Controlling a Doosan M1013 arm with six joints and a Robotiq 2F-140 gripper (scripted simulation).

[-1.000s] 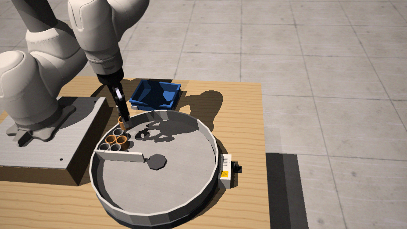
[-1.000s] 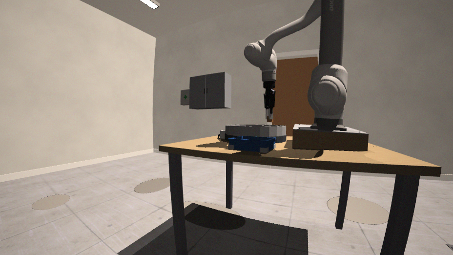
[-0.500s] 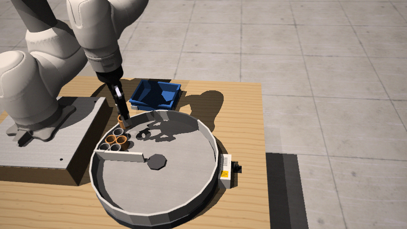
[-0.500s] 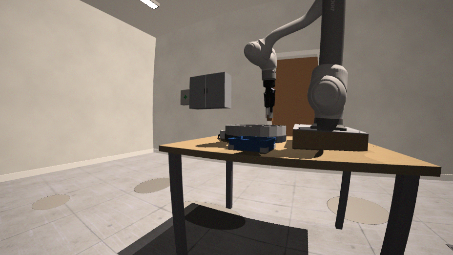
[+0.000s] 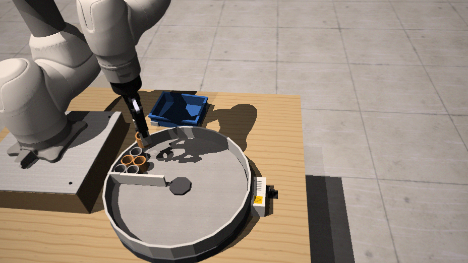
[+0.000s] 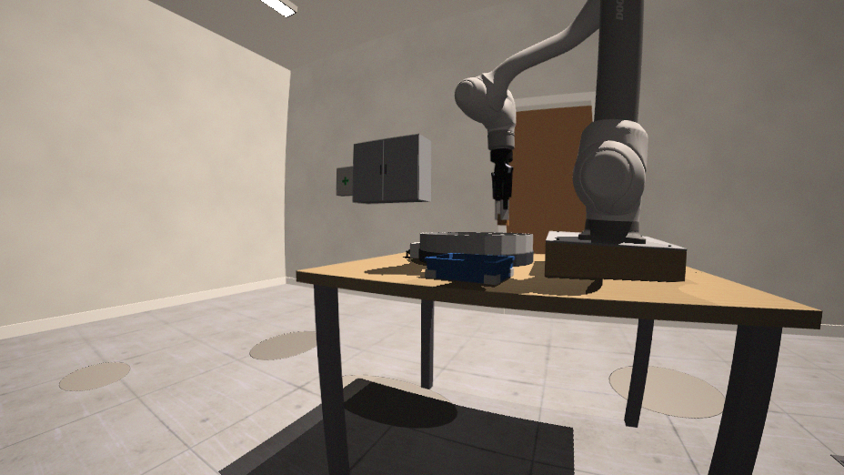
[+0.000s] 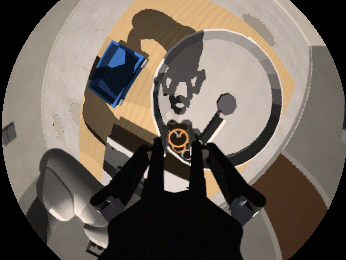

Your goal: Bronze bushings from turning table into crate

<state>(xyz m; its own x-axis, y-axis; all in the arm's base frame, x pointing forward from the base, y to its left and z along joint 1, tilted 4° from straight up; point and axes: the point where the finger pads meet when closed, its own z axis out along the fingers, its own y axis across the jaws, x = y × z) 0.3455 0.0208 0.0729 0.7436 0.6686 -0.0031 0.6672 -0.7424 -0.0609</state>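
Right now my hand is 27 cm to the right of the blue crate, 16 cm above it and 1 cm past it. Round my hand: round grey turning table 13 cm below, 13 cm ahead, 8 cm to the right.
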